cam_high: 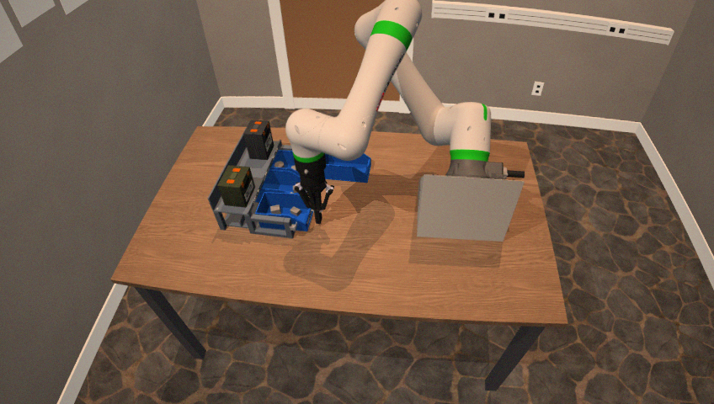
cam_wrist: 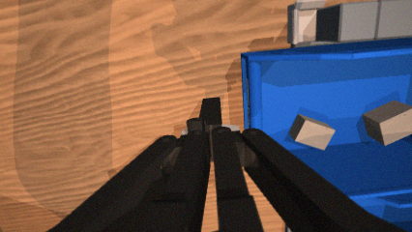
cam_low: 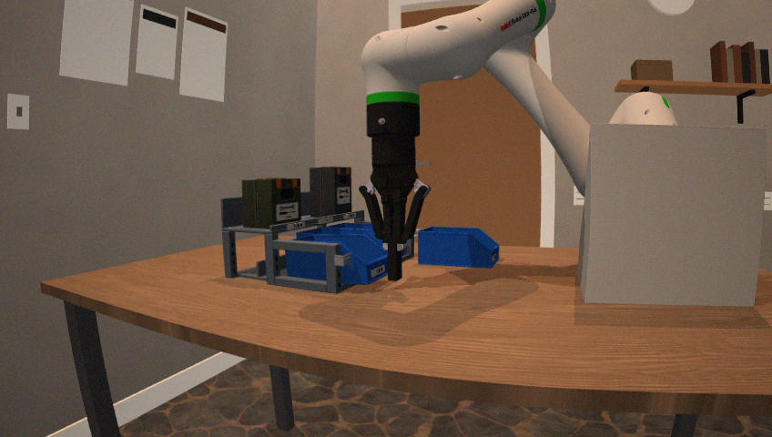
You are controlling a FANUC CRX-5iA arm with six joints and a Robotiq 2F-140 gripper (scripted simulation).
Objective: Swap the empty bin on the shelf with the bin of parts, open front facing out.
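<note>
Now: hand 90 mm short of the tan part, 30 mm to the left of it and 30 mm above it. The rest, counted from my hand: black box: 260 mm ahead, 240 mm to the right, 110 mm above; grey shelf: 200 mm ahead, 120 mm to the right, 20 mm above.
</note>
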